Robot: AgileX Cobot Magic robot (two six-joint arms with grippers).
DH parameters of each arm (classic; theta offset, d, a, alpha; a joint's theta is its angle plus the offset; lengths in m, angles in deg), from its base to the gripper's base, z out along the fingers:
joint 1: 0 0.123 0 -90
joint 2: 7.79 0 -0.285 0
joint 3: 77.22 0 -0.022 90
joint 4: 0 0.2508 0 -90
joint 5: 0 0 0.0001 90
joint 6: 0 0.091 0 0
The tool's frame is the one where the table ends.
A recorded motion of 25 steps. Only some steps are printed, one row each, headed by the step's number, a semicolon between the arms.
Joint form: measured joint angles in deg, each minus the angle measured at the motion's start. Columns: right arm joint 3, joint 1, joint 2, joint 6, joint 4, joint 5; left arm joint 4, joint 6, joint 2, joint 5, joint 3, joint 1.
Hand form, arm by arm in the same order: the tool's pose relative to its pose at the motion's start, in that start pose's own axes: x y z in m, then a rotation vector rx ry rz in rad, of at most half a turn. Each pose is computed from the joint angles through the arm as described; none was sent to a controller.
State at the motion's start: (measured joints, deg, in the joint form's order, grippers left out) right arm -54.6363 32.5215 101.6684 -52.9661 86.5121 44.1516; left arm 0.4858 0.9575 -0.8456 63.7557 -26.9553 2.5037
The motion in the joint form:
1: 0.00 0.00 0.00 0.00 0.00 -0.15; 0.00 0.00 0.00 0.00 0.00 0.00
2: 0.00 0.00 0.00 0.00 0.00 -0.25; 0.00 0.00 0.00 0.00 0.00 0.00
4: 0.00 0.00 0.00 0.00 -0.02 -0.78; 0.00 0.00 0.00 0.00 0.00 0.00
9: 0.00 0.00 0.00 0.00 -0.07 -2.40; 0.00 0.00 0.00 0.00 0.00 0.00
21: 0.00 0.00 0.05 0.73 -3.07 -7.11; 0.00 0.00 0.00 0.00 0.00 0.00
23: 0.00 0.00 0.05 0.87 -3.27 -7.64; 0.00 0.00 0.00 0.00 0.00 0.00
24: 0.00 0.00 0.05 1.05 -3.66 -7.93; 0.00 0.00 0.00 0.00 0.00 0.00
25: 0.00 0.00 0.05 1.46 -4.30 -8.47; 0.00 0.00 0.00 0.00 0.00 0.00
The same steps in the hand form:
1: -0.0001 -0.0002 0.0000 0.0021 -0.0016 0.0000; 0.0000 0.0000 0.0000 0.0000 0.0000 0.0000
2: -0.0002 -0.0003 0.0000 0.0035 -0.0026 0.0000; 0.0000 0.0000 0.0000 0.0000 0.0000 0.0000
4: -0.0007 -0.0010 0.0000 0.0110 -0.0080 -0.0003; 0.0000 0.0000 0.0000 0.0000 0.0000 0.0000
9: -0.0022 -0.0031 -0.0001 0.0339 -0.0246 -0.0009; 0.0000 0.0000 0.0000 0.0000 0.0000 0.0000
21: -0.0044 -0.0110 -0.0006 0.1201 -0.0471 -0.0274; 0.0000 0.0000 0.0000 0.0000 0.0000 0.0000
23: -0.0048 -0.0118 -0.0007 0.1286 -0.0512 -0.0278; 0.0000 0.0000 0.0000 0.0000 0.0000 0.0000
24: -0.0048 -0.0124 -0.0008 0.1352 -0.0511 -0.0300; 0.0000 0.0000 0.0000 0.0000 0.0000 0.0000
25: -0.0049 -0.0134 -0.0009 0.1467 -0.0518 -0.0316; 0.0000 0.0000 0.0000 0.0000 0.0000 0.0000

